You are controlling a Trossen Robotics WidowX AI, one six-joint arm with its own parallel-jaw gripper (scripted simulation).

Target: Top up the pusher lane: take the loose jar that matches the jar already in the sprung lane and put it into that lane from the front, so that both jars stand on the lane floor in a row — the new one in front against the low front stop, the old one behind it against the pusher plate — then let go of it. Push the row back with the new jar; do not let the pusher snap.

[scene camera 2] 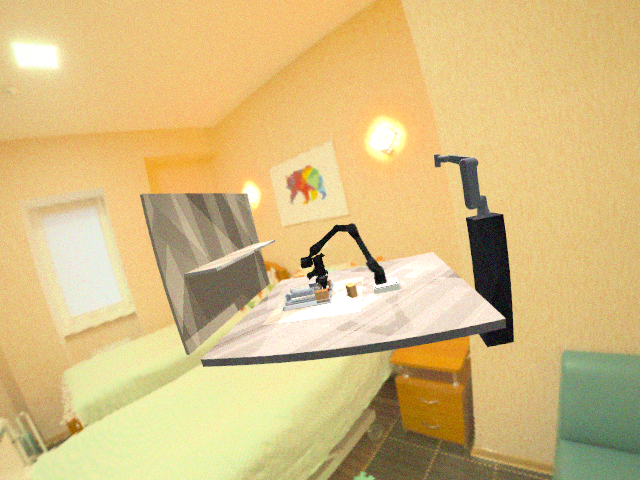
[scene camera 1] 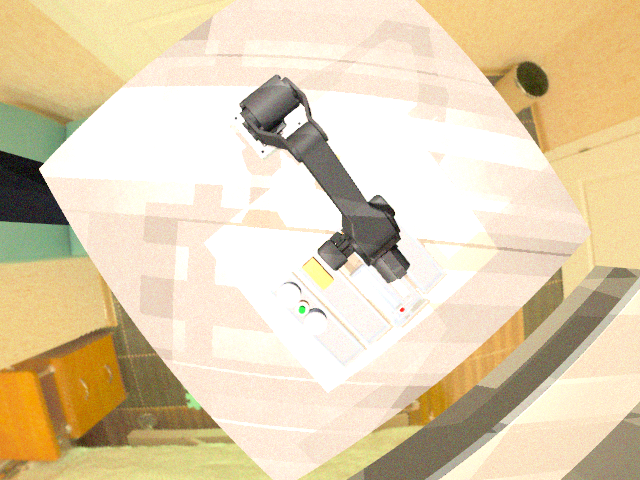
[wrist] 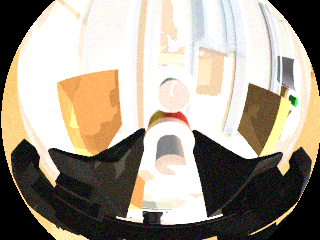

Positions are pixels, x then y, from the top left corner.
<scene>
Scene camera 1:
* my gripper: 351,232
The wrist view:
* my gripper: 169,133
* pale jar: 168,139
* pale jar: 171,88
</scene>
